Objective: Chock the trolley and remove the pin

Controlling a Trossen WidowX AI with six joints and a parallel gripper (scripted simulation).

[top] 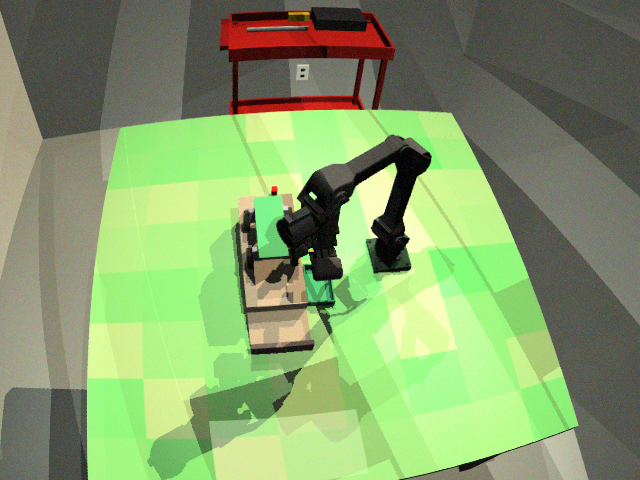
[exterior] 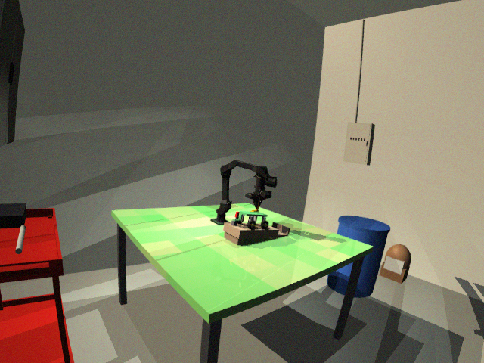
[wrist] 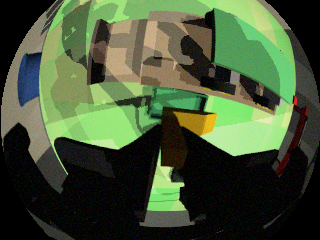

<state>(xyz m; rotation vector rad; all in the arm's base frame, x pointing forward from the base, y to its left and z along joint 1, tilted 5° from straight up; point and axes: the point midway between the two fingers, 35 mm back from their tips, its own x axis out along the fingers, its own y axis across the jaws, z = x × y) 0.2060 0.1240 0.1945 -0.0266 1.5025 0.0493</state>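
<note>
The red-headed stop pin lies 9 cm ahead of my gripper tip, 23 cm to the right of it and 2 cm below it. Round my gripper tip: green tray 2 cm behind, 3 cm to the right, 16 cm below; trolley 11 cm ahead, 12 cm to the right, 4 cm below; yellow chock 2 cm to the right, 1 cm below.
</note>
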